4 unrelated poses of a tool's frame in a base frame.
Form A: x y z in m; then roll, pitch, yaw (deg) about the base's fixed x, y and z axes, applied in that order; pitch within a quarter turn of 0, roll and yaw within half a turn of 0.
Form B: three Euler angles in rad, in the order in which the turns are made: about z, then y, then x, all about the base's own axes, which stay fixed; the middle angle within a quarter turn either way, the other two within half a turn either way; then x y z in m. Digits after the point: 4 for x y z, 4 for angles.
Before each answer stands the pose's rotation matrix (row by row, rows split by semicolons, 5 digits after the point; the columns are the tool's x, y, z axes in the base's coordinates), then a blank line. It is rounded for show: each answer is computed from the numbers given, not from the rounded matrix.
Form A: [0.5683, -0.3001, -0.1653, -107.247, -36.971, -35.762]
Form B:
0.64830 0.29280 0.70283; -0.46692 -0.57626 0.67076; 0.60141 -0.76302 -0.23688

[-0.4242, 0.7794, -1.9103, 0.5683, -0.3001, -0.1653]
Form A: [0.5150, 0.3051, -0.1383, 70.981, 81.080, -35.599]
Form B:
0.12608 0.94913 -0.28856; -0.09026 -0.27870 -0.95613; -0.98791 0.14659 0.05053

[-1.4387, -0.2927, 1.5180, 0.5150, 0.3051, -0.1383]
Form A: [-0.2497, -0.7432, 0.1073, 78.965, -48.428, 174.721]
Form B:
-0.66075 0.71356 0.23289; 0.06105 -0.25816 0.96417; 0.74812 0.65129 0.12701

[-2.3178, 0.2351, -1.4398, -0.2497, -0.7432, 0.1073]
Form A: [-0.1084, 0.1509, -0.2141, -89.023, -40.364, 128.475]
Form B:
-0.47406 -0.41624 -0.77590; 0.59651 0.49634 -0.63073; 0.64764 -0.76183 0.01299

[2.4211, -0.8881, 1.5502, -0.1084, 0.1509, -0.2141]
